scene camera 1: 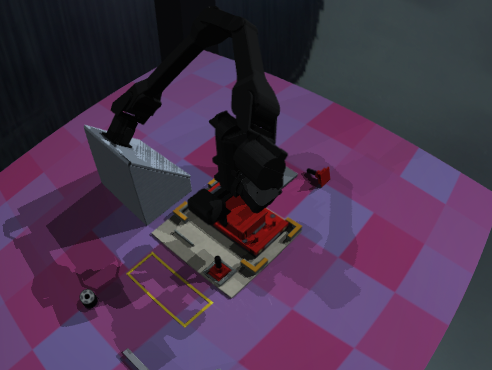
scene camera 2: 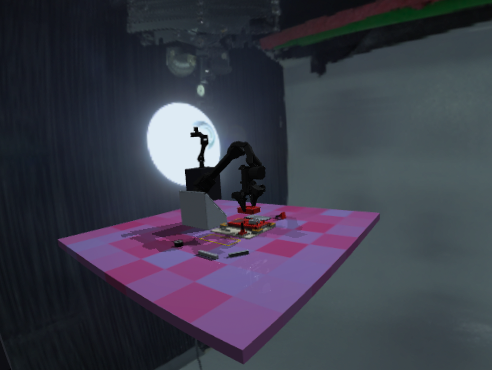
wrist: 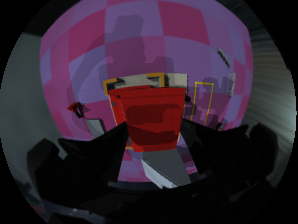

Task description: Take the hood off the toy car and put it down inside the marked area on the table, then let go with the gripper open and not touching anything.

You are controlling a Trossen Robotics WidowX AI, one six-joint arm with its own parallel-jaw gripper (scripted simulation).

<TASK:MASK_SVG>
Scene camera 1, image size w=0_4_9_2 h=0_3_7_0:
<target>my gripper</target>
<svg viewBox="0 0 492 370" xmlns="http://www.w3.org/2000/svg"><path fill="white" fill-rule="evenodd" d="M187 204L188 209L207 224L212 225L219 222L221 226L226 228L227 215L231 213L226 208L227 200L233 196L236 198L240 195L253 213L260 213L271 205L277 196L282 194L281 188L284 185L284 177L273 188L260 190L236 165L223 163L215 155L212 157L212 162L218 165L218 173L214 175L214 180L220 183L221 188L213 194L203 188L189 198Z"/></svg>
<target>red hood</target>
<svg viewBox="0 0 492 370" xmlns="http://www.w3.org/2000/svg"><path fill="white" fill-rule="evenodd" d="M233 196L226 201L226 208L231 213L227 215L227 227L224 228L240 240L244 240L266 222L266 214L268 212L263 209L260 213L253 213L240 195L236 198Z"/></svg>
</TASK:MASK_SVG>
